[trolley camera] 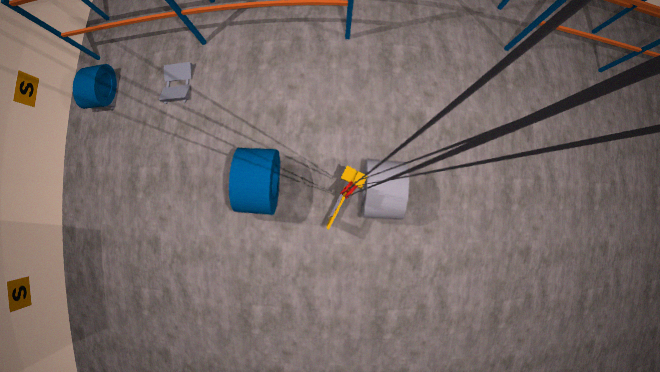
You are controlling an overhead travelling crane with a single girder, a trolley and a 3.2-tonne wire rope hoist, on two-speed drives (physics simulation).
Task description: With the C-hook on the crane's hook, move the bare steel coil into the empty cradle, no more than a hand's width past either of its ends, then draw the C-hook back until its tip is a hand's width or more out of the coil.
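The bare steel coil is light grey and lies on its side on the floor, right of the view's middle. The C-hook hangs from the red crane hook just left of the coil. Its yellow arm slants down to the left, and its yellow block is at the upper right, close to the coil's left end. The C-hook is turned at an angle to the coil and carries no coil. Its lower arm is mostly hidden. The empty cradle, two grey plates joined by bars, stands at the upper left.
A large blue coil lies left of the C-hook. A smaller blue coil lies left of the cradle, near the wall. A rack with blue posts and orange beams runs along the top. Dark ropes cross the upper right.
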